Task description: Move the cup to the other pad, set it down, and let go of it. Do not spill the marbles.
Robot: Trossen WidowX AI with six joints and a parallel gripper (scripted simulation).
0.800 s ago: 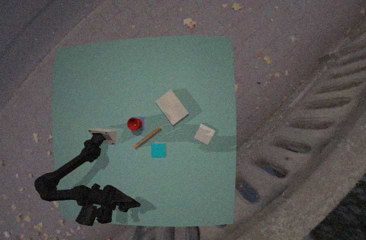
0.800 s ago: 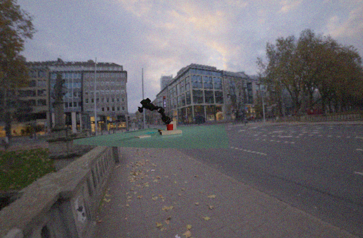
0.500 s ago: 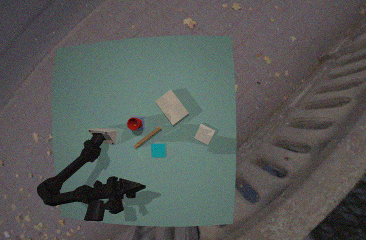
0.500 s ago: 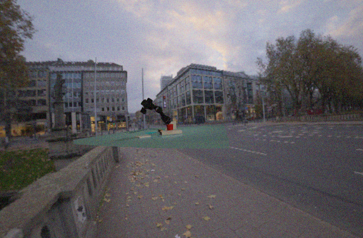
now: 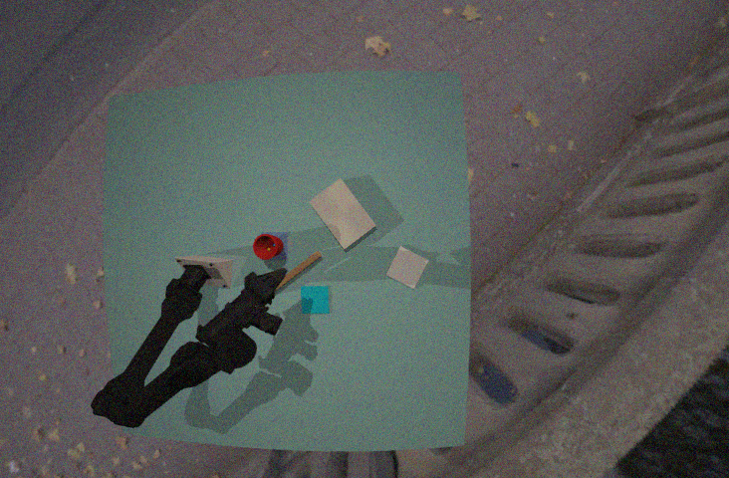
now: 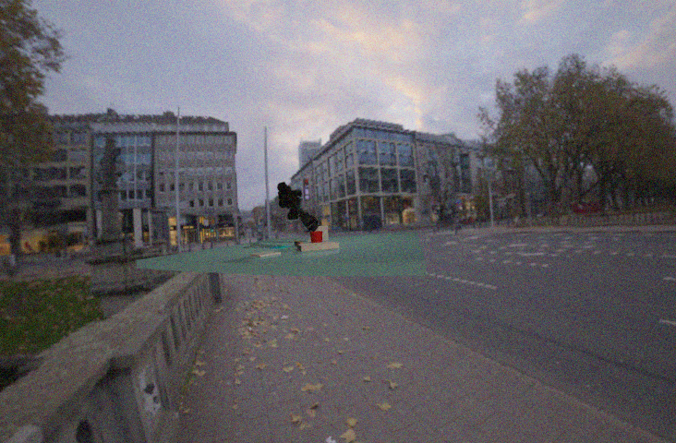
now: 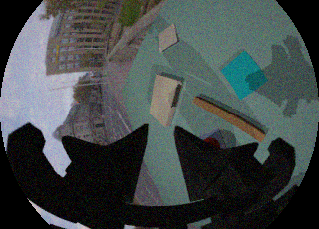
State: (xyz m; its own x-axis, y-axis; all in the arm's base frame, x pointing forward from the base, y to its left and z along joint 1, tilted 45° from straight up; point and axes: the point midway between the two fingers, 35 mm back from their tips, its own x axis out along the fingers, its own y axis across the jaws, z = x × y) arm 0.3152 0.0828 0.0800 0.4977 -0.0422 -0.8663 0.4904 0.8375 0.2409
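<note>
The red cup lies 100 mm behind my gripper tip, 50 mm to the left of it and 150 mm below it. Also, from my gripper tip: teal pad (30 mm ahead, 110 mm to the right, 190 mm below); then blue-violet pad (100 mm behind, 50 mm to the left, 190 mm below); then wooden stick (30 mm behind, 30 mm to the right, 180 mm below).
</note>
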